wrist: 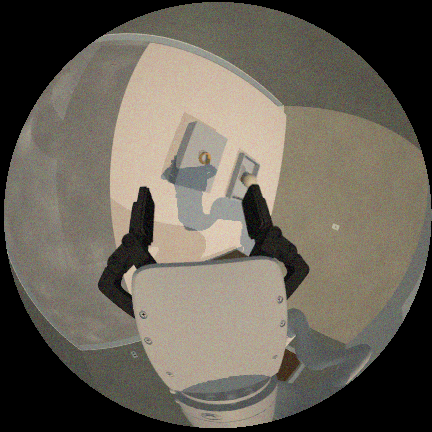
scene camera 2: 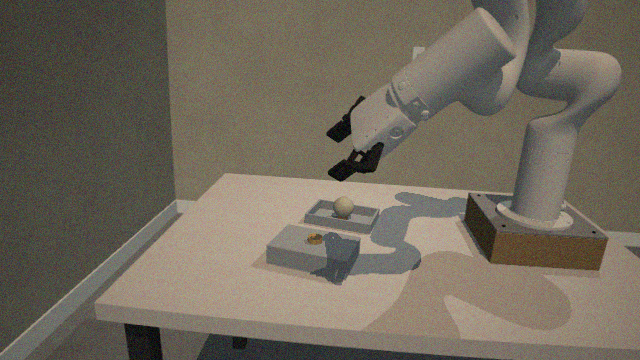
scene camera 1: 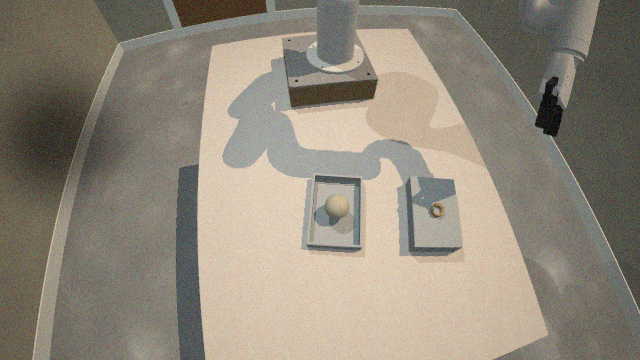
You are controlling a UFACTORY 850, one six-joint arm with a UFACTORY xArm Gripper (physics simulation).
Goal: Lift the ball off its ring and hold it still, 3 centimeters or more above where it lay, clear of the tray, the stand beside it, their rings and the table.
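Note:
The cream ball (scene camera 1: 337,206) (scene camera 2: 343,206) (wrist: 249,179) rests inside the grey tray (scene camera 1: 335,246) (scene camera 2: 340,223) (wrist: 233,175). A sliver of its reddish ring (scene camera 2: 342,217) shows under it in scene camera 2; the rest is hidden. The grey stand (scene camera 1: 434,235) (scene camera 2: 295,259) (wrist: 211,136) is beside the tray, with an empty orange ring (scene camera 1: 431,210) (scene camera 2: 315,242) on top. My gripper (scene camera 2: 338,154) (wrist: 198,192) is wide open, with nothing between its fingers. It is tilted and well above the stand and tray, apart from the ball. In scene camera 1 its black fingers show at the right edge of the table.
The arm's base block (scene camera 1: 332,92) (scene camera 2: 547,250) (wrist: 232,256) stands on the pale table (scene camera 1: 280,300) (scene camera 2: 200,280) (wrist: 150,100) behind the tray and stand. The tray's low walls surround the ball. A gap of table separates tray and stand. The arm's shadow crosses part of the stand.

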